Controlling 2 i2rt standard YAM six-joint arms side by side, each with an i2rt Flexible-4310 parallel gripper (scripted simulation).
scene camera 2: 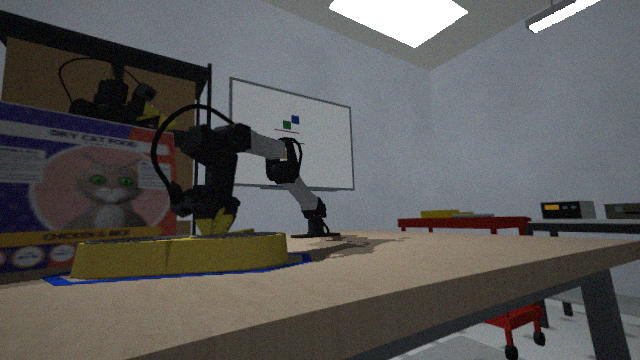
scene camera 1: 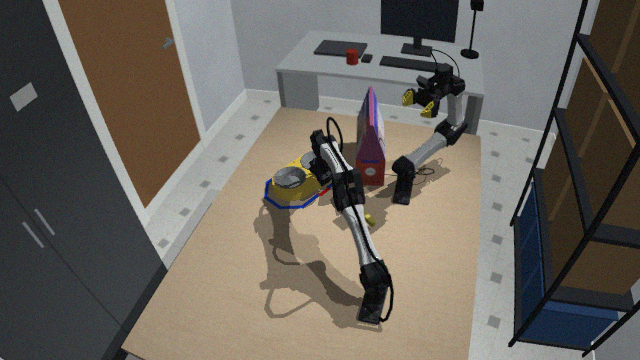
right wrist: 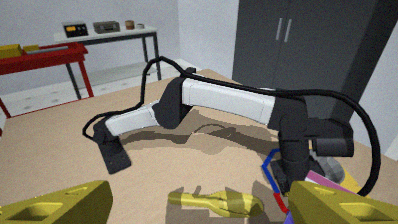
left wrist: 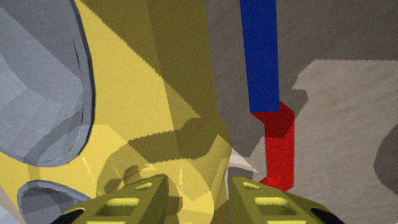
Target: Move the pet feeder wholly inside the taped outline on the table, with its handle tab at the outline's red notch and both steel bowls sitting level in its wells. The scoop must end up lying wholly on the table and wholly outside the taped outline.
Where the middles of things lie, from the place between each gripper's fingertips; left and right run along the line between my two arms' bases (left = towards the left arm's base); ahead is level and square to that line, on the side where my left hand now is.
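I look at the yellow pet feeder (scene camera 2: 184, 255), and it is 70 mm ahead of my left hand, 40 mm to the right of it and 30 mm below it. The yellow scoop (right wrist: 223, 199) is 170 mm behind my left hand and 90 mm to the left of it, and it sits 20 mm below it. As for the blue taped outline (scene camera 2: 55, 280), I find it 70 mm ahead of that same left hand, 30 mm to the right and 40 mm below.
The yellow scoop is 180 mm ahead of my right hand (scene camera 1: 411, 109) and 170 mm to the left of it, and it is 380 mm below it. From my right hand, the yellow pet feeder is 420 mm ahead, 40 mm to the left and 390 mm below, while the blue taped outline is 430 mm ahead, 50 mm to the left and 400 mm below. Going by its middle, the yellow scoop is nearer to my left hand than to my right hand. By its middle, the blue taped outline, too, is nearer to my left hand than to my right hand.
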